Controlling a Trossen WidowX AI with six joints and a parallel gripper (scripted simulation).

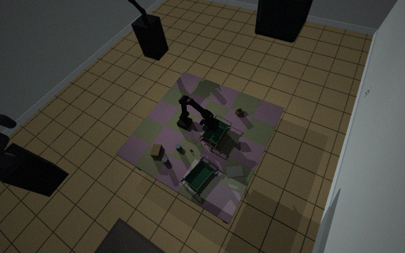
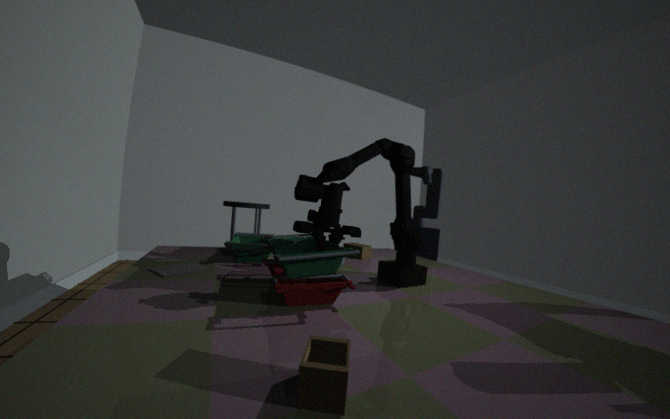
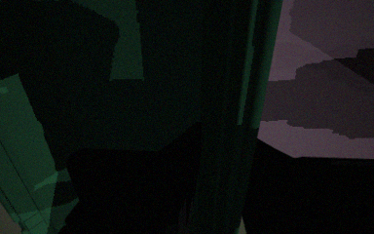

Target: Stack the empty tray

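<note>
The green tray lies 7 cm ahead of my gripper tip, 1 cm to the right of it and 3 cm above it. From my gripper tip the other things lie so: tan open box (16 cm ahead, 36 cm to the left, 7 cm below).
</note>
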